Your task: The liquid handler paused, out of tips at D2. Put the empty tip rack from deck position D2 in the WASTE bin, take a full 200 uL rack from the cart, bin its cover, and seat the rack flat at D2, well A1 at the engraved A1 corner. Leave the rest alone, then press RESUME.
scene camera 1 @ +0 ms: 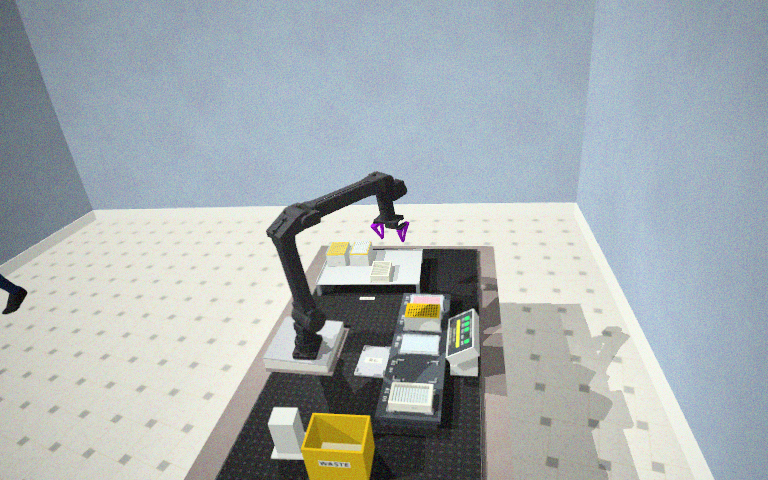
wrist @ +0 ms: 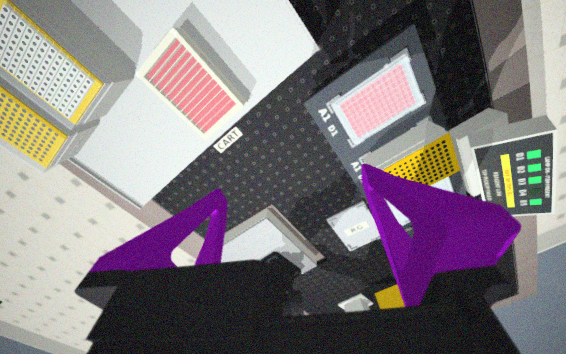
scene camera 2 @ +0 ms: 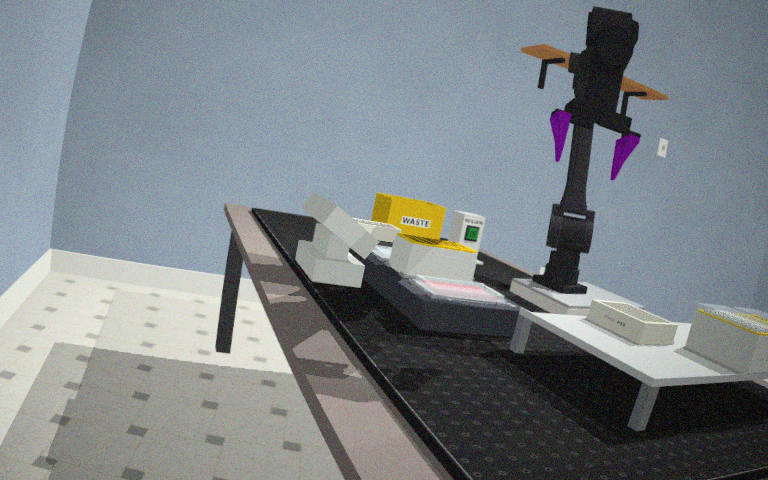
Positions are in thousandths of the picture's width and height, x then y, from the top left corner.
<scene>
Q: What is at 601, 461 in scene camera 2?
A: A white button box.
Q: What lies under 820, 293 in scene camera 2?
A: The gripper.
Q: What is the gripper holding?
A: Nothing.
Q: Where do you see a yellow WASTE bin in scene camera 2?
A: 540, 453
</scene>
